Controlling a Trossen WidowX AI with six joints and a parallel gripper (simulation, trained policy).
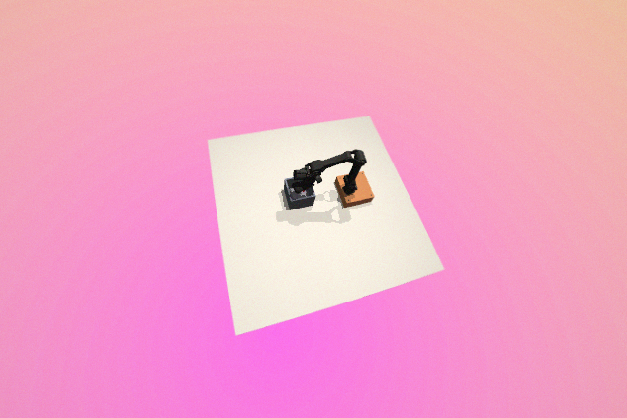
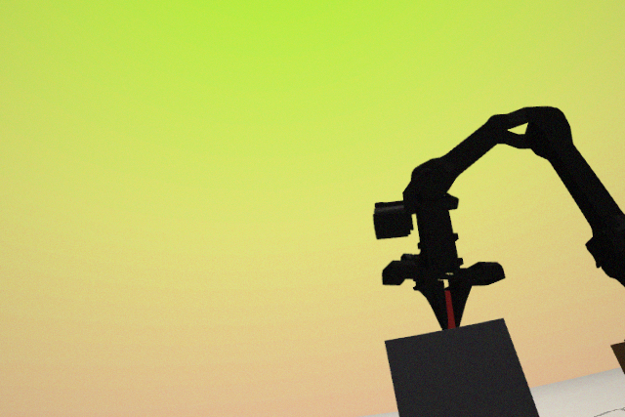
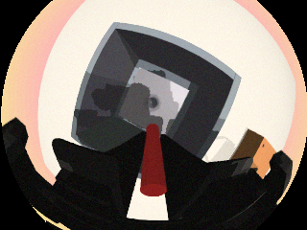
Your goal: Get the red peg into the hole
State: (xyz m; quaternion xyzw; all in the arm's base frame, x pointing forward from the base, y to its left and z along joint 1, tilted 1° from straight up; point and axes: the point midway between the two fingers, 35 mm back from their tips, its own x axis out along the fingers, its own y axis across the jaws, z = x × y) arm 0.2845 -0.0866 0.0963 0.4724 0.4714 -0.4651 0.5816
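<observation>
Now: gripper tip 20 mm short of the light plate, 20 mm to the left of it and 100 mm above it. Also, from my gripper tip: red peg: 20 mm above.
</observation>
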